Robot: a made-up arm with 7 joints.
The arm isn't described. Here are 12 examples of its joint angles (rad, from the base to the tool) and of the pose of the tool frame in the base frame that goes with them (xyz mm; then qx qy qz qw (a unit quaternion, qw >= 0)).
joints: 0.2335 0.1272 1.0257 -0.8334 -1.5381 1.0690 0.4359
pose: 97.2 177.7 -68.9 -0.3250 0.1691 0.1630 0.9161
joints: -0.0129 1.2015 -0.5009 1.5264 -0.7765 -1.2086 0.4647
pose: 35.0 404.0 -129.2 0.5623 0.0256 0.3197 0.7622
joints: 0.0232 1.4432 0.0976 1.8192 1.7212 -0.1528 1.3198
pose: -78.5 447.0 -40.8 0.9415 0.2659 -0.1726 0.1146
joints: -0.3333 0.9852 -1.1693 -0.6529 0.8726 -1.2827 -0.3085
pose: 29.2 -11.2 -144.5 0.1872 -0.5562 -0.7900 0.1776
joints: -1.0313 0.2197 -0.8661 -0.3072 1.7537 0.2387 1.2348
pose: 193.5 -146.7 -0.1 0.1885 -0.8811 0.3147 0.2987
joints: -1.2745 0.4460 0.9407 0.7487 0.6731 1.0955 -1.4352
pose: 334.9 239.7 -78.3 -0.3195 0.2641 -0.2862 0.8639
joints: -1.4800 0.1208 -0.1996 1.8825 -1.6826 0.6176 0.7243
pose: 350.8 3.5 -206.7 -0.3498 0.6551 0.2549 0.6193
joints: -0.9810 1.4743 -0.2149 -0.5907 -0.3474 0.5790 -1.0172
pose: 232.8 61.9 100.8 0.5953 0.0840 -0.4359 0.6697
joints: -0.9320 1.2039 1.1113 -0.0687 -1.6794 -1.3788 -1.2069
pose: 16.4 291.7 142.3 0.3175 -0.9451 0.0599 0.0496
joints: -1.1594 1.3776 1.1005 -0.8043 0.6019 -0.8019 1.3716
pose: -19.7 63.0 153.0 -0.1082 0.9156 -0.1575 0.3538
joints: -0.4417 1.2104 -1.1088 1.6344 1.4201 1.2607 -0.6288
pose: 107.2 403.7 -74.3 -0.6561 -0.5630 -0.2858 0.4134
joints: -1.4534 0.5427 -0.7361 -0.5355 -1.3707 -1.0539 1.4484
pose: 158.1 -61.0 121.0 -0.7117 -0.0713 -0.1242 0.6878
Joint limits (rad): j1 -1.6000..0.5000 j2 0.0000..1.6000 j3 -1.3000..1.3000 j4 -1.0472..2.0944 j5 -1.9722..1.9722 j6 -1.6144..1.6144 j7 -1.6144..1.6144
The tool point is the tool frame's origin. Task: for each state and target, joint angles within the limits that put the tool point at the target. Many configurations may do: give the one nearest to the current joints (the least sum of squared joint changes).
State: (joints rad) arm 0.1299 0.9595 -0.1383 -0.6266 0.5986 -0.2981 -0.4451
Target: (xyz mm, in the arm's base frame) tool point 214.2 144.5 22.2
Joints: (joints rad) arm -0.1168 1.0405 0.4418 -0.4965 0.5767 -0.1878 -0.4451
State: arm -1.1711 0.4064 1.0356 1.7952 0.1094 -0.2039 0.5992
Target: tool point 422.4 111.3 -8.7
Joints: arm -1.6000 0.3411 0.8682 1.3435 0.1579 -0.4107 0.5992
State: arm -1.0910 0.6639 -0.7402 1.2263 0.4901 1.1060 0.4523
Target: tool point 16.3 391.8 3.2
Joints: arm -0.9118 1.3267 -0.7718 1.9805 0.4459 1.4495 0.4523
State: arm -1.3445 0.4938 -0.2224 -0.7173 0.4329 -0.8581 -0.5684
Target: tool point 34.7 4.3 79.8
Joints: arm -1.2766 0.4447 -0.0827 -1.0472 0.2971 -1.0389 -0.5684
